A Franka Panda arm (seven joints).
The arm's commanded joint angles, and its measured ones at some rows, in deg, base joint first. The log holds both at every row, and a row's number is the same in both.
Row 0, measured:
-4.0, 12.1, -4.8, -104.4, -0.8, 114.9, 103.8
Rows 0 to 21, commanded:
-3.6, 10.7, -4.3, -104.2, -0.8, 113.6, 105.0
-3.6, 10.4, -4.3, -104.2, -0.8, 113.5, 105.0
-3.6, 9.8, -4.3, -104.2, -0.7, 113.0, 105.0
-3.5, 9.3, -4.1, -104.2, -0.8, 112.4, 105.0
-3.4, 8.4, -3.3, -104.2, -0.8, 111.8, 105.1
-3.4, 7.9, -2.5, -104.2, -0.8, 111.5, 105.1
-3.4, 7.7, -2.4, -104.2, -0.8, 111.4, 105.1
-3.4, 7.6, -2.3, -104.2, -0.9, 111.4, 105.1
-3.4, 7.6, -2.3, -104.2, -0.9, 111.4, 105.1
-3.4, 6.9, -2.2, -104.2, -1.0, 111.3, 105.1
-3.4, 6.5, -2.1, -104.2, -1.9, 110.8, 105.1
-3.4, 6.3, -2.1, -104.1, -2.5, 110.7, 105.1
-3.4, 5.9, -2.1, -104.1, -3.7, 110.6, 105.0
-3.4, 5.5, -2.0, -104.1, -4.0, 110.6, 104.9
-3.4, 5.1, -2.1, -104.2, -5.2, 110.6, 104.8
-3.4, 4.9, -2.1, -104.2, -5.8, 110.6, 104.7
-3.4, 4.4, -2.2, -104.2, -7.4, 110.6, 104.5
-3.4, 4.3, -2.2, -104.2, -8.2, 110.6, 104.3
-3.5, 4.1, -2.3, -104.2, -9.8, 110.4, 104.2
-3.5, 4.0, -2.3, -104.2, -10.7, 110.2, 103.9
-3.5, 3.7, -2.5, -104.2, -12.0, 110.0, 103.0
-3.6, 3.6, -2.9, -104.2, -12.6, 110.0, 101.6
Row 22, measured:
-3.3, 4.8, -2.6, -104.2, -9.5, 111.5, 103.8
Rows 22 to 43, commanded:
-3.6, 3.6, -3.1, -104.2, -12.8, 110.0, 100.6
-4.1, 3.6, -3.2, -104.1, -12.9, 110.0, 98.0
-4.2, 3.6, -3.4, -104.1, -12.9, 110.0, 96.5
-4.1, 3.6, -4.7, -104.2, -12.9, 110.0, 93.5
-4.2, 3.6, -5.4, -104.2, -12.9, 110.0, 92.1
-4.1, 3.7, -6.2, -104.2, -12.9, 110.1, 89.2
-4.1, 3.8, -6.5, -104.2, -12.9, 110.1, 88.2
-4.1, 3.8, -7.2, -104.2, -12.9, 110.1, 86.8
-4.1, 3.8, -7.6, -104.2, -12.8, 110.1, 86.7
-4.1, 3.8, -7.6, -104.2, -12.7, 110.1, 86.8
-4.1, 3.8, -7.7, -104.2, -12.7, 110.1, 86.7
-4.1, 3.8, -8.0, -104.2, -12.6, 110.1, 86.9
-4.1, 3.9, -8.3, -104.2, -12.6, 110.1, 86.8
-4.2, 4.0, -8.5, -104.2, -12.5, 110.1, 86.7
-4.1, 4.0, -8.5, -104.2, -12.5, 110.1, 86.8
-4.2, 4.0, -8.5, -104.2, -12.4, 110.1, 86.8
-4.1, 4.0, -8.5, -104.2, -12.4, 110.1, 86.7
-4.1, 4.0, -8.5, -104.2, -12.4, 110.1, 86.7
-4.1, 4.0, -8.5, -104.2, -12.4, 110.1, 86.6
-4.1, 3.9, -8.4, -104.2, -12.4, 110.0, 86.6
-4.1, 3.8, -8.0, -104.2, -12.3, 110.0, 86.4
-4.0, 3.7, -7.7, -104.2, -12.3, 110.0, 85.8
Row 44, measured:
-4.2, 4.3, -8.5, -104.3, -12.1, 111.1, 87.3
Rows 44 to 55, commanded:
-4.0, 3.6, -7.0, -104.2, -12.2, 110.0, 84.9
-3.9, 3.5, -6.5, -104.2, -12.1, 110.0, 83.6
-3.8, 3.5, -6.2, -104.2, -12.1, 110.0, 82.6
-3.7, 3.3, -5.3, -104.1, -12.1, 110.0, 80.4
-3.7, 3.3, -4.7, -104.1, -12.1, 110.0, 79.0
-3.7, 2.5, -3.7, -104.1, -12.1, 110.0, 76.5
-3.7, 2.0, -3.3, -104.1, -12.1, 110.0, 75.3
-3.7, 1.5, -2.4, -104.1, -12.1, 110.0, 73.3
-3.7, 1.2, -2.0, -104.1, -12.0, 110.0, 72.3
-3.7, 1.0, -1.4, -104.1, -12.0, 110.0, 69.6
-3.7, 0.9, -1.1, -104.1, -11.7, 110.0, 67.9
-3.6, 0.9, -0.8, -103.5, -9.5, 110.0, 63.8
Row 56, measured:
-3.3, 2.3, -2.3, -104.1, -12.1, 111.1, 72.8
